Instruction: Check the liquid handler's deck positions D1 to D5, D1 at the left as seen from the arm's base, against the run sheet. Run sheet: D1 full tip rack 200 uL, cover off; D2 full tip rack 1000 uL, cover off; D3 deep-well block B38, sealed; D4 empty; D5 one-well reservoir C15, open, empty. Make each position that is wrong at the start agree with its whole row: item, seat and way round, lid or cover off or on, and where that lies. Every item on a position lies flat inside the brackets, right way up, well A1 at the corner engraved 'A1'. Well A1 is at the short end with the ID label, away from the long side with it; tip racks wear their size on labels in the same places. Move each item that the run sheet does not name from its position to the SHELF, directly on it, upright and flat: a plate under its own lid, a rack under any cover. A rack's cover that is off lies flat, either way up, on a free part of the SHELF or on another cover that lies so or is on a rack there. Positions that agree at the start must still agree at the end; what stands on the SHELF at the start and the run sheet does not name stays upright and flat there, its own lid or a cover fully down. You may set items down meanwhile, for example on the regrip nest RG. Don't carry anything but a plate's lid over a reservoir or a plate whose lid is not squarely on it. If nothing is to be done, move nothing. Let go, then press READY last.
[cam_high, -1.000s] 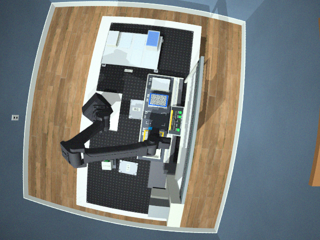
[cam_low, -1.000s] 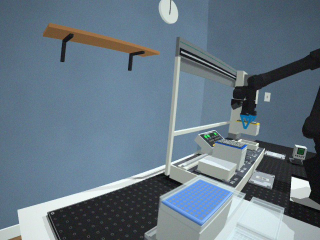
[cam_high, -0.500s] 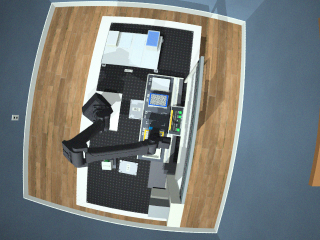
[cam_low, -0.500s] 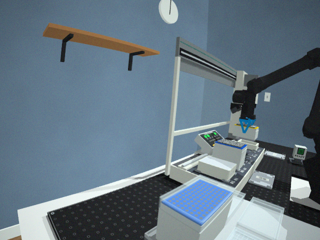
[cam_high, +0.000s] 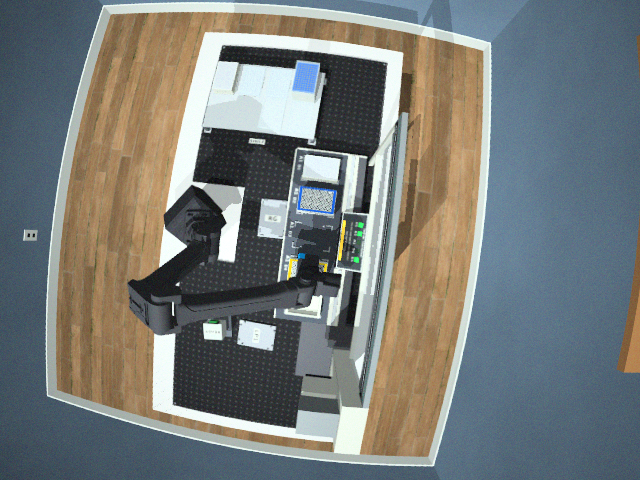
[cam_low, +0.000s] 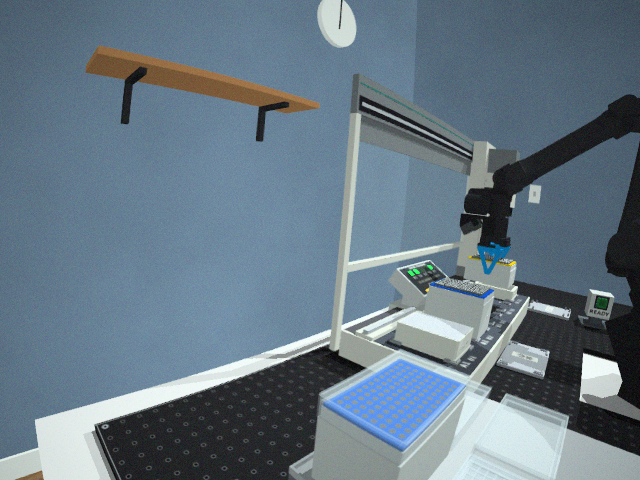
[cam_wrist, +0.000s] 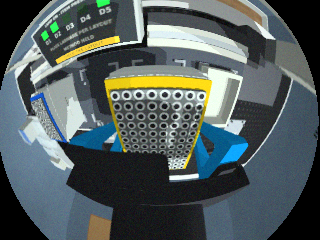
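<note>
Right now the white reservoir is 2 cm behind my hand, 12 cm to the right of it and 9 cm below it. Also, from my hand: regrip nest (13 cm behind, 19 cm to the left, 15 cm below); then blue-rimmed tip rack (3 cm ahead, 24 cm to the left, 3 cm below); then yellow-rimmed tip rack (1 cm behind, 1 cm above).
</note>
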